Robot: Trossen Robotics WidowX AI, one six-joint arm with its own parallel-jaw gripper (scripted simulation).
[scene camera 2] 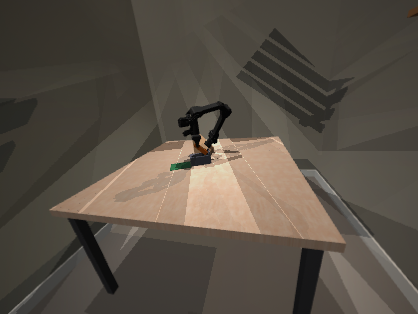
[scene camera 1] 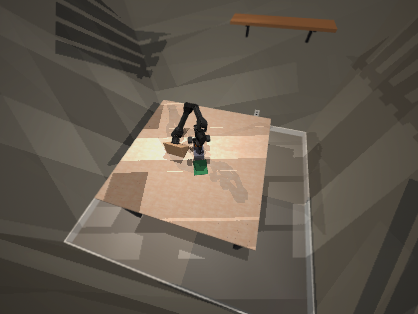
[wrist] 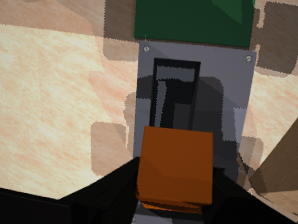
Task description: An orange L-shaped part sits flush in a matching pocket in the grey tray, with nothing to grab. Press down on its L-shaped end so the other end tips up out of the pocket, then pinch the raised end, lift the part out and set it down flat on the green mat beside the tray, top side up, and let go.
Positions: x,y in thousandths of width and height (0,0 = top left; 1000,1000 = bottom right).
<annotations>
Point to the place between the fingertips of my gripper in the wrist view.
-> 579,752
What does my gripper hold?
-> An orange L-shaped part.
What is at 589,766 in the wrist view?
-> An orange L-shaped part.
</annotations>
